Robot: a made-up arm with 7 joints.
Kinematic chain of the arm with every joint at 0, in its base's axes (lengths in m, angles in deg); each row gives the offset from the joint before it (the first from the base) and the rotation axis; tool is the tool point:
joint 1: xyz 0 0 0.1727 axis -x
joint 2: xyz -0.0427 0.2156 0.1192 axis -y
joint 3: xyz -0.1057 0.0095 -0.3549 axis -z
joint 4: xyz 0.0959 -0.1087 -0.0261 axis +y
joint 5: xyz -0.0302 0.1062 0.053 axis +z
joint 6: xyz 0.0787 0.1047 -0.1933 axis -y
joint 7: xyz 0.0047 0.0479 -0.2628 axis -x
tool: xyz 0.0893 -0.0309 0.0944
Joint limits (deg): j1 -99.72..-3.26 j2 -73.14..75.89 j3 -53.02..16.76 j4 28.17..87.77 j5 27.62..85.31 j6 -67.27..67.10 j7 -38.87..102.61
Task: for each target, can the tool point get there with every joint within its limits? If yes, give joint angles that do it. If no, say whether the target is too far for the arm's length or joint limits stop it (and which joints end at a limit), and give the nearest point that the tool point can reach.
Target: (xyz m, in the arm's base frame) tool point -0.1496 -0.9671 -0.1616
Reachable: no: joint limits stop it (at a limit: joint 1, joint 2, joint 3, joint 5, joint 7) | nearest point -0.2983 -0.5137 0.1783 | short by 0.586 m
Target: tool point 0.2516 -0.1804 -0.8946
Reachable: no: joint limits stop it (at a limit: joint 1, joint 3, joint 4, joint 5, joint 7) | nearest point 0.1355 0.0584 -0.4169 | short by 0.547 m
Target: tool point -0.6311 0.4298 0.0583
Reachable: yes | joints -26.74 -15.13 -35.28 56.97 34.52 -1.67 83.93
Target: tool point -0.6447 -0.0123 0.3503
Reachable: yes | joints -47.43 -56.80 -41.58 42.51 62.41 -52.43 22.81
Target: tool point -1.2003 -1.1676 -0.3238
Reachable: no: too far | nearest point -0.6817 -0.4559 0.1932 | short by 1.021 m
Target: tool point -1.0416 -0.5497 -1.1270
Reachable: no: too far | nearest point -0.4674 0.0400 -0.2957 | short by 1.170 m
